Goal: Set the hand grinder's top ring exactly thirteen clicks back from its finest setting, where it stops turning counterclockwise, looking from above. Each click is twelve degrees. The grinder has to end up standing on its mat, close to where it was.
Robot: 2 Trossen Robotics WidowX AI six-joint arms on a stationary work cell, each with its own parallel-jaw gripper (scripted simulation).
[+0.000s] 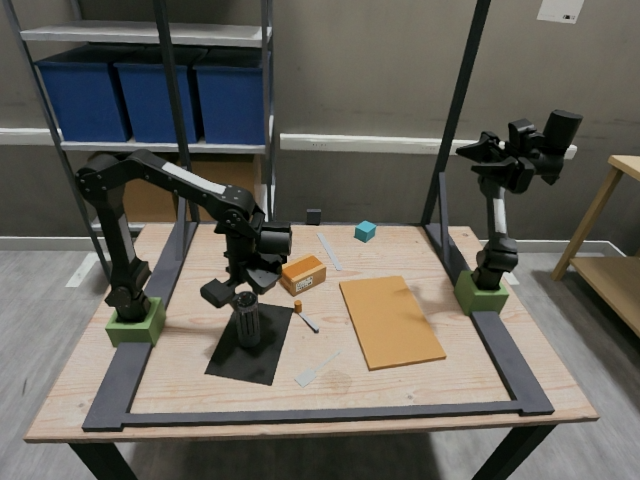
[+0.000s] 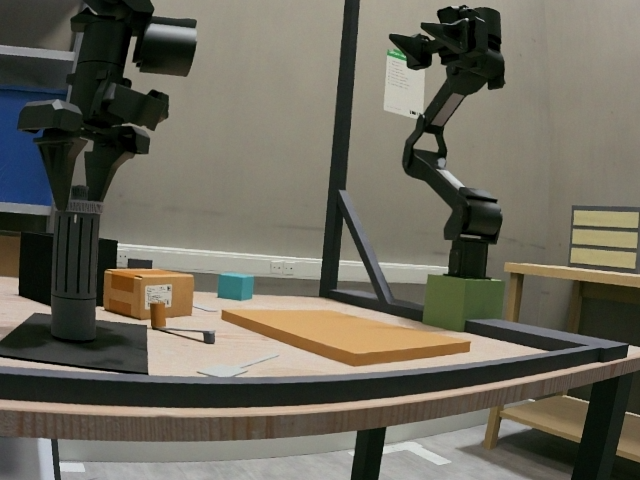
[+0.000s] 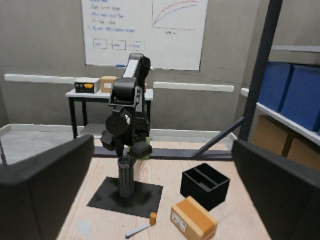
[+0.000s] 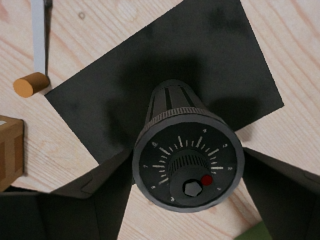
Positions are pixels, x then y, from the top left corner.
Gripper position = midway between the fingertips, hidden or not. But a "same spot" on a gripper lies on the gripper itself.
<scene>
left gripper: image 1; image 2; image 3 164, 144; not seen in image 4 (out of frame)
right gripper: image 1 245, 303; image 2 78, 212; image 3; image 4
orange board: image 1 392, 331; image 2 356, 341; not seen in image 3 (out of frame); not seen in image 4 (out of frame)
same spot on left gripper: (image 1: 505, 173) = (image 2: 458, 36)
same spot on right gripper: (image 4: 99, 197) = (image 3: 129, 157)
</scene>
